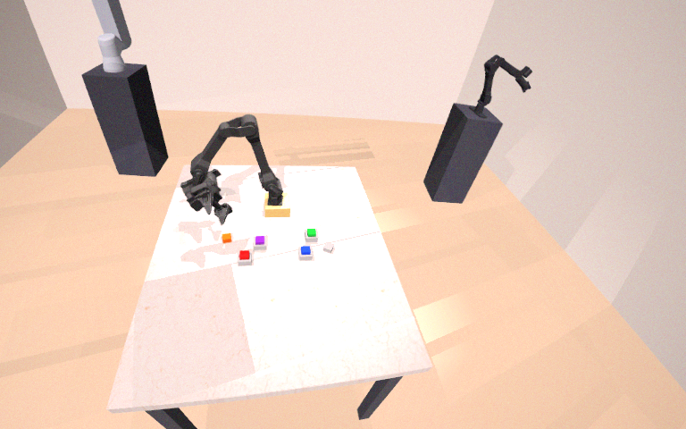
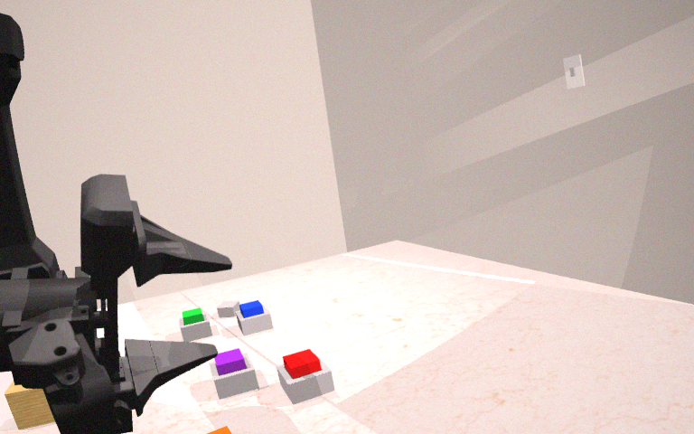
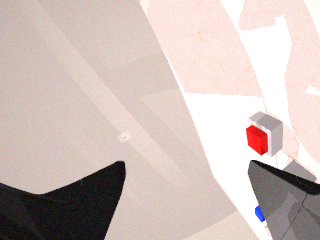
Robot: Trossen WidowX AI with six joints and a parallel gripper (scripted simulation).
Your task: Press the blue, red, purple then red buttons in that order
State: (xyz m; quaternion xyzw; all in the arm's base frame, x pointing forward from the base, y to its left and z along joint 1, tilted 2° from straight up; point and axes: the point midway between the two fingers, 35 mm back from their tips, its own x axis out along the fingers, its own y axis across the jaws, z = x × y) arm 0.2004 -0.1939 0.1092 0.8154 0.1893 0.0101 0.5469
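The blue button lies 32 cm to the left of my gripper tip, 11 cm below it and 3 cm ahead of it. Round my gripper tip: orange block: 13 cm below, 4 cm behind, 2 cm to the left; purple button: 15 cm to the left, 11 cm below, 1 cm behind; red button: 11 cm below, 10 cm to the left, 6 cm ahead.
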